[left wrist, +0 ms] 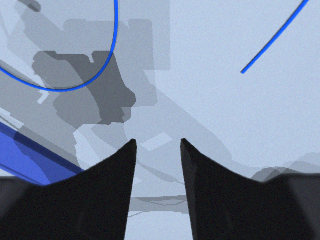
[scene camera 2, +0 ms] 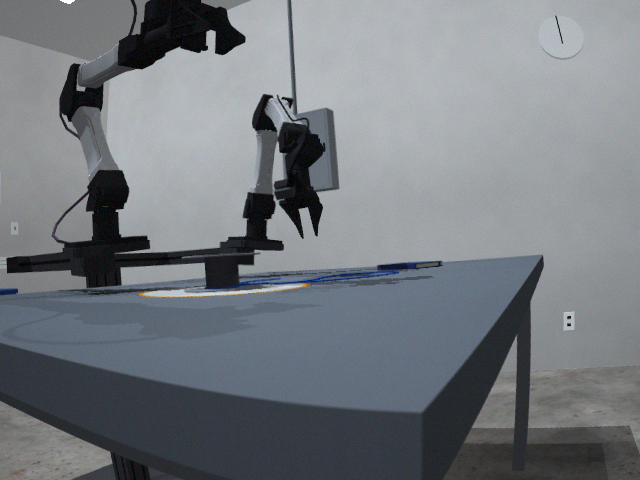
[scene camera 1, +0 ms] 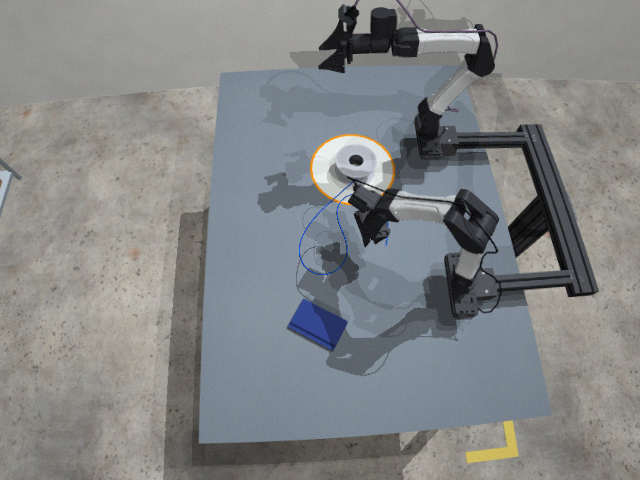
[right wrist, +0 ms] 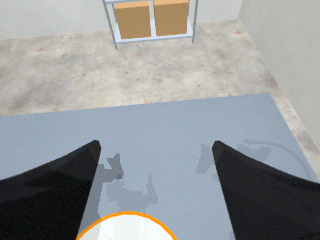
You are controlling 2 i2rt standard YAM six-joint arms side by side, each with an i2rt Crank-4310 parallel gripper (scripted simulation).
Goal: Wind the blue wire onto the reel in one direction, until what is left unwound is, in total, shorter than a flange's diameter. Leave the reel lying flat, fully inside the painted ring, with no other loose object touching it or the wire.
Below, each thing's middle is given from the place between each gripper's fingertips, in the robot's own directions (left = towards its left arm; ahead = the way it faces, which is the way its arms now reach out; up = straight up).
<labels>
I see the blue book (scene camera 1: pixel 321 326) 6 cm ahead of my right hand (scene camera 2: pixel 228 33), 71 cm to the left of it and 43 cm below it.
My left hand (scene camera 2: pixel 309 237) is 230 mm to the right of the blue book, 180 mm short of it and 100 mm above it.
</labels>
